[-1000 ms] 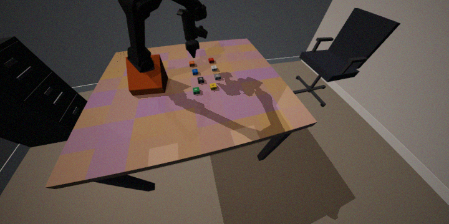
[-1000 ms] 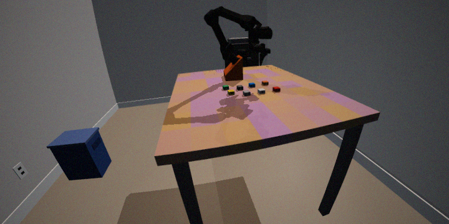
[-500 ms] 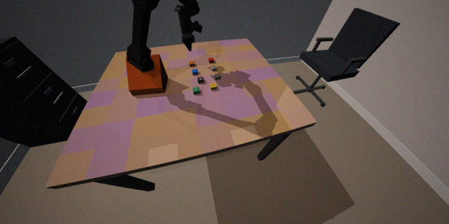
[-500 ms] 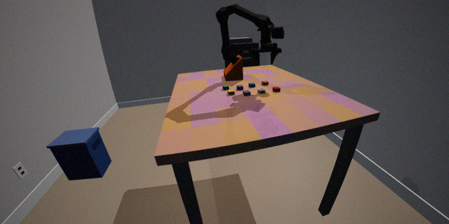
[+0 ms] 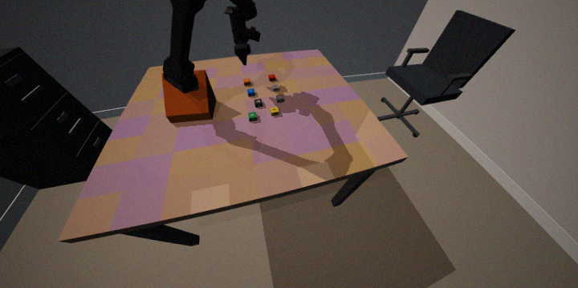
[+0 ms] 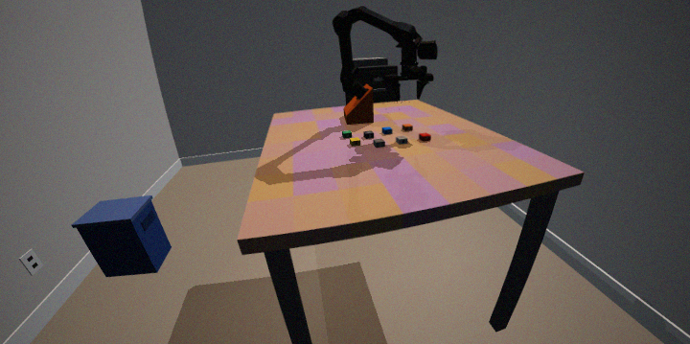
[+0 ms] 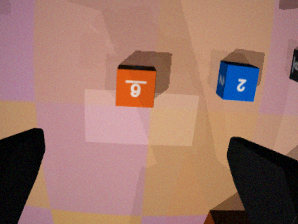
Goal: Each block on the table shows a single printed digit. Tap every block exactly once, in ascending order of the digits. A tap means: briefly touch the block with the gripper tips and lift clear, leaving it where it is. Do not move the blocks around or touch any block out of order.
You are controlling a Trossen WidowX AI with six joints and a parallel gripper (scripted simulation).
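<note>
Now: the grey block 13 cm ahead of my gripper tip, 17 cm to the right of it and 11 cm below it. Also, from my gripper tip: blue block: 9 cm to the right, 11 cm below; red block: 13 cm ahead, 1 cm to the left, 11 cm below; orange block: 11 cm below.
</note>
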